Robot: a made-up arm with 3 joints. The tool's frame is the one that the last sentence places. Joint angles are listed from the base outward.
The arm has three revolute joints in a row. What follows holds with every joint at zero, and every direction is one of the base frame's. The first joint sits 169 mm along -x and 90 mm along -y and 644 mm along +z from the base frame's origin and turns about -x. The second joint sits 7 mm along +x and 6 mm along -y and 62 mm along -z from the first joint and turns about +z. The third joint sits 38 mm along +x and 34 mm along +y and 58 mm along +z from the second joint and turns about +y. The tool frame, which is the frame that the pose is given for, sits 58 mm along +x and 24 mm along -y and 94 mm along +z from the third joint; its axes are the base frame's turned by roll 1.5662, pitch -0.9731 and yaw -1.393 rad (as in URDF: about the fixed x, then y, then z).
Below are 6 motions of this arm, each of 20 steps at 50 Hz.
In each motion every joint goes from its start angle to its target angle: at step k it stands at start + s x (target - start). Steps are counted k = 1, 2, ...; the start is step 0. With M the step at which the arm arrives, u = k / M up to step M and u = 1 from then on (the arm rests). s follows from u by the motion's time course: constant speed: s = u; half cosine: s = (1 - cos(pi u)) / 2; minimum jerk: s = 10 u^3 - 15 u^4 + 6 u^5.
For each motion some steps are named. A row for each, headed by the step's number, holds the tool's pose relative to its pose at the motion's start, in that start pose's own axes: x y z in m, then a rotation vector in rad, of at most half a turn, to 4 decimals.
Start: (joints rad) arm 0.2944 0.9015 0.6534
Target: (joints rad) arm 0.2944 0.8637 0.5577
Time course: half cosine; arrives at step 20
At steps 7, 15, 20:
7: 0.0018 0.0000 0.0026 0.0082 -0.0268 -0.0016
15: 0.0055 0.0000 0.0083 0.0253 -0.0840 -0.0042
20: 0.0063 0.0000 0.0098 0.0294 -0.0985 -0.0047

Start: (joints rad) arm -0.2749 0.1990 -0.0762
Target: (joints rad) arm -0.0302 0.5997 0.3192
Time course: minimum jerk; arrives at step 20
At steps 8, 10, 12, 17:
8: -0.0187 0.0080 -0.0135 0.0181 0.2010 0.0475
10: -0.0313 0.0121 -0.0198 0.0224 0.3183 0.0802
12: -0.0451 0.0156 -0.0248 0.0222 0.4364 0.1168
17: -0.0692 0.0195 -0.0296 0.0131 0.6253 0.1827

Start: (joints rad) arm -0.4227 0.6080 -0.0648
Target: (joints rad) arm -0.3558 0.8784 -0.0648
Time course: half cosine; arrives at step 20
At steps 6, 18, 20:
6: -0.0040 0.0045 -0.0010 0.0413 0.0394 0.0061
18: -0.0195 0.0206 -0.0023 0.1926 0.1902 0.0237
20: -0.0200 0.0211 -0.0023 0.1973 0.1951 0.0242

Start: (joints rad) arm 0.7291 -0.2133 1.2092
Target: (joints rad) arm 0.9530 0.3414 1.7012
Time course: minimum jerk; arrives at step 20
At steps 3, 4, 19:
3: -0.0017 0.0010 -0.0014 -0.0084 0.0117 0.0136
4: -0.0037 0.0021 -0.0030 -0.0187 0.0255 0.0295
19: -0.0717 -0.0013 -0.0456 -0.4640 0.3907 0.4860

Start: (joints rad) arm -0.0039 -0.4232 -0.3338
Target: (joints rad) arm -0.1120 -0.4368 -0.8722
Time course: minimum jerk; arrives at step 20
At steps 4, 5, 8, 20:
4: 0.0014 0.0007 0.0028 0.0141 -0.0255 -0.0001
5: 0.0024 0.0013 0.0051 0.0251 -0.0457 -0.0001
8: 0.0066 0.0035 0.0160 0.0757 -0.1408 0.0007
20: 0.0124 0.0075 0.0532 0.2245 -0.4499 0.0123

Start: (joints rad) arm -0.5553 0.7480 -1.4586
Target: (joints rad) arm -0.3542 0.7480 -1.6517
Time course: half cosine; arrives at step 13
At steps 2, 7, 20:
2: -0.0002 0.0006 0.0005 0.0086 0.0022 0.0015
7: -0.0017 0.0057 0.0054 0.0851 0.0214 0.0104
20: -0.0024 0.0095 0.0100 0.1525 0.0376 0.0123

